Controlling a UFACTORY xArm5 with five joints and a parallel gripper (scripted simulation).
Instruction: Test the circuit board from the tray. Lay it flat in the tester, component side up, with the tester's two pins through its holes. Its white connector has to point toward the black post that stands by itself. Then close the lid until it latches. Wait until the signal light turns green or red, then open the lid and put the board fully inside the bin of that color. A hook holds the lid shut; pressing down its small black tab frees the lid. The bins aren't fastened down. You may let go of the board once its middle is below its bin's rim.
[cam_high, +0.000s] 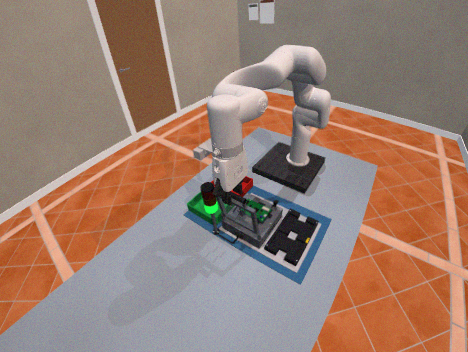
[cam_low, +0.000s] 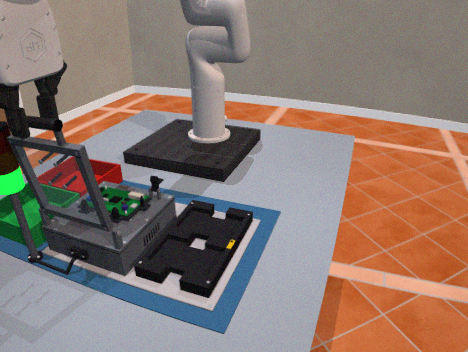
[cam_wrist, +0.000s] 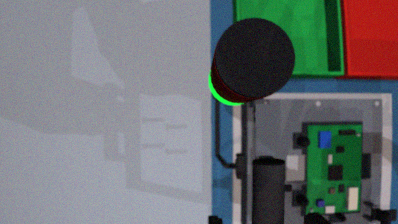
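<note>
Right now the green circuit board is 13 cm behind my hand and 20 cm below it. The rest, counted from my hand: green bin (8 cm behind, 20 cm to the right, 26 cm below); black catch (19 cm behind, 6 cm to the left, 19 cm below); clear lid (2 cm behind, 9 cm below).
</note>
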